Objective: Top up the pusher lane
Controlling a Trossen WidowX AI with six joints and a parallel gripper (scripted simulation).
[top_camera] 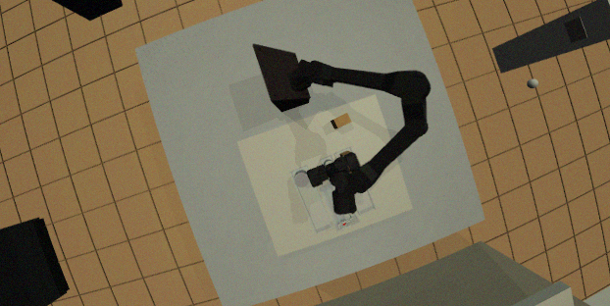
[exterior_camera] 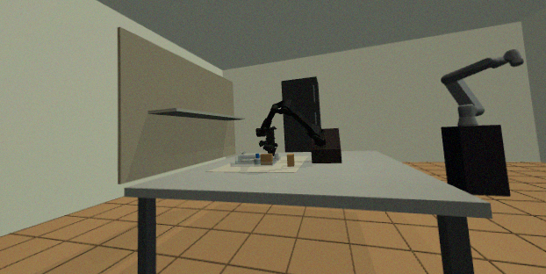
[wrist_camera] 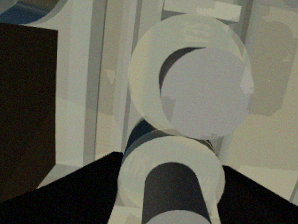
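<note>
Right now my gripper tip is 5 cm short of the cream mat, 3 cm above it and 2 cm to the left of it. Round my gripper tip: red mark: 23 cm ahead, 4 cm above, 3 cm to the right.
</note>
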